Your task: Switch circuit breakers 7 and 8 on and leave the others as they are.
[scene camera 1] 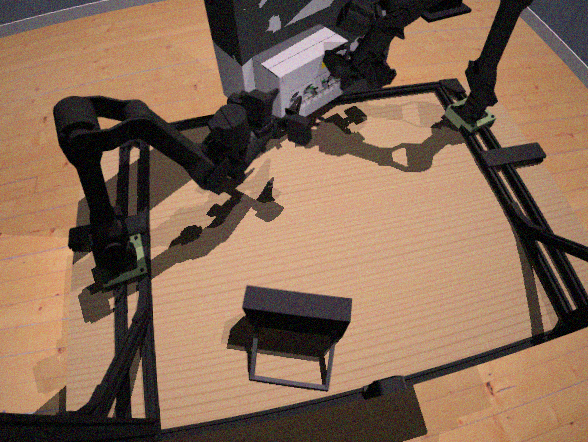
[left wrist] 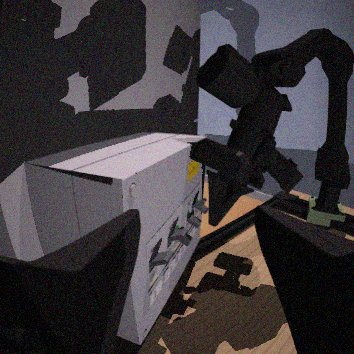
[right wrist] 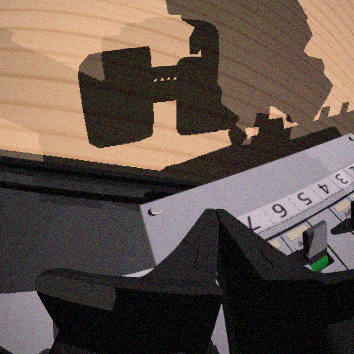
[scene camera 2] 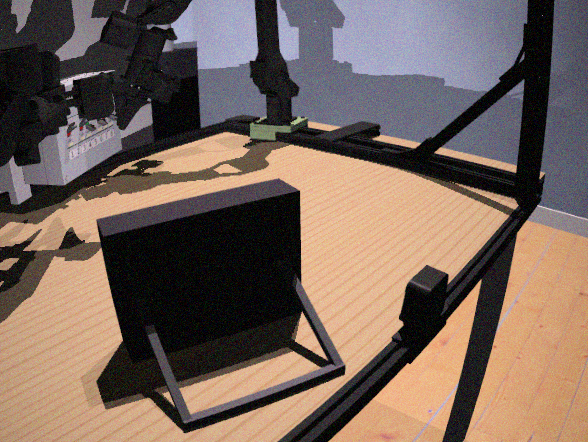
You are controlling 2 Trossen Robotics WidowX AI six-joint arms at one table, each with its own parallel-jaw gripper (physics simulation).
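Where they show: left gripper, between the fingertips: (scene camera 1: 289, 93) (left wrist: 198, 216) (scene camera 2: 68, 94); right gripper, between the fingertips: (scene camera 1: 341, 89) (left wrist: 211, 224) (right wrist: 213, 217) (scene camera 2: 121, 129); left arm's base, origin of its link: (scene camera 1: 121, 259); right arm's base, origin of its link: (scene camera 1: 472, 111) (left wrist: 326, 205) (scene camera 2: 279, 120).
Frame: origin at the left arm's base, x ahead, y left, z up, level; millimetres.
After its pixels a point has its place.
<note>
The white breaker box (scene camera 1: 300, 67) {y 227, x 508, z 170 mm} (scene camera 2: 52, 155) {y 222, x 444, z 59 mm} (left wrist: 160, 200) {y 223, x 501, z 140 mm} (right wrist: 200, 200) {y 264, x 618, z 19 mm} has numbered breaker levers on its front. In the right wrist view, the number 7 label (right wrist: 251, 223) {y 257, x 600, z 50 mm} shows beside my right gripper (right wrist: 216, 214) {y 244, x 631, z 55 mm} (scene camera 2: 122, 124) {y 244, x 631, z 55 mm} (left wrist: 215, 220) {y 244, x 631, z 55 mm}, which is shut with its fingertips together and nothing between them. It is at the box's high-numbered end; its fingers hide breakers 7 and 8, so I cannot tell their positions. A lever with green at its base (right wrist: 316, 242) {y 243, x 585, z 84 mm} stands to the right of the fingers. My left gripper (scene camera 1: 290, 119) (left wrist: 198, 216) {y 157, x 454, z 166 mm} is open and empty near the opposite end.
A dark panel on a stand (scene camera 1: 297, 305) {y -256, x 309, z 105 mm} (scene camera 2: 200, 280) {y -264, x 290, z 43 mm} stands near the front of the table. A black frame rail (scene camera 1: 450, 367) (scene camera 2: 370, 370) runs along the table edge. A tall dark cabinet (scene camera 1: 225, 50) {y 352, x 366, z 175 mm} stands behind the box. A yellow label (left wrist: 193, 170) {y 255, x 593, z 140 mm} is on the box front.
</note>
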